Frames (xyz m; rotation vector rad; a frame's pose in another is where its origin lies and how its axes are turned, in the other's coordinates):
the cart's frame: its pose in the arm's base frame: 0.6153 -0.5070 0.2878 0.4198 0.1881 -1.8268
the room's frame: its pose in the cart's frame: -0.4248 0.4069 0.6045 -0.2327 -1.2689 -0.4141
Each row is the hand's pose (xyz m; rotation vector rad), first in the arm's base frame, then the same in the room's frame.
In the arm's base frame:
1: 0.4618 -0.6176 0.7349 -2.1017 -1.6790 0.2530
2: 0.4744 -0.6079 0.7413 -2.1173 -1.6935 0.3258
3: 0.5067 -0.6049 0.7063 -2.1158 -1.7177 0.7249
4: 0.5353 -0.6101 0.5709 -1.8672 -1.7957 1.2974
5: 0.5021 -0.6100 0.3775 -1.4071 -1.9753 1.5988
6: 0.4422 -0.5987 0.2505 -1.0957 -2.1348 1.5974
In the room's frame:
1: 0.0556 -0.2762 -0.5681 0.7939 -2.1450 0.2407
2: 0.0508 -0.2735 -0.5519 0.8013 -2.2034 0.2377
3: 0.0092 -0.2503 -0.5550 0.8766 -2.4791 0.2944
4: -0.1049 -0.2214 -0.6278 1.1864 -2.8035 0.3867
5: -0.2420 -0.2403 -0.7670 -1.5067 2.4995 -0.3284
6: -0.3221 -0.2886 -0.8723 -1.7491 2.2712 -0.2344

